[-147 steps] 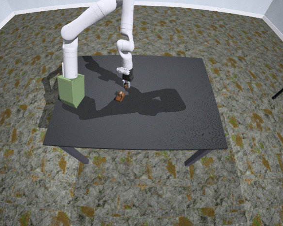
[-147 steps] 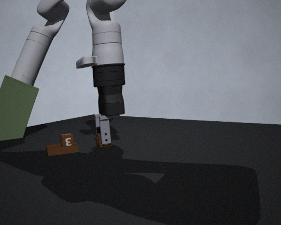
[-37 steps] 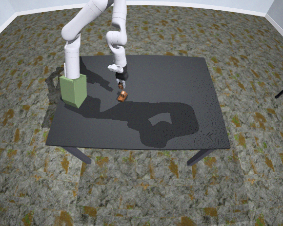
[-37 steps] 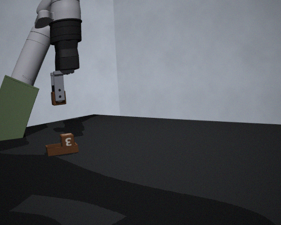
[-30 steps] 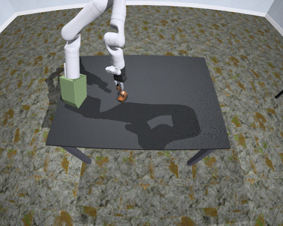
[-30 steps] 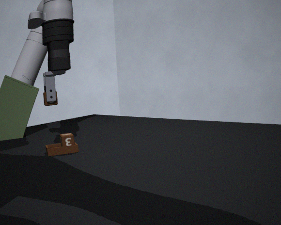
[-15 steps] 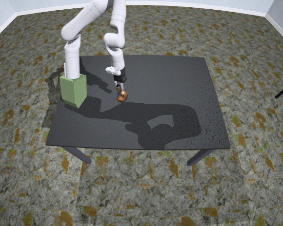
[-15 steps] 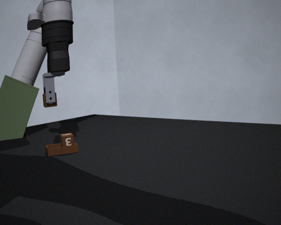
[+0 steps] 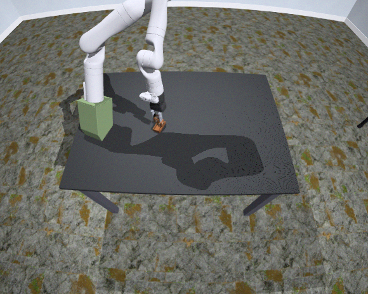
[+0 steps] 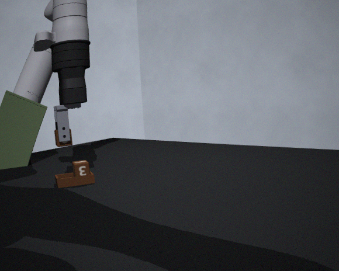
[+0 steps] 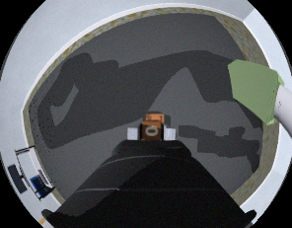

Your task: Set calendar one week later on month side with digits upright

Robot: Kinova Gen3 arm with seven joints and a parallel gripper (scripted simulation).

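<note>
My gripper is now 80 mm above the cube and 30 mm to the right of it. From my hand the other things lie so: brown calendar tray 90 mm below, 10 mm to the left.
</note>
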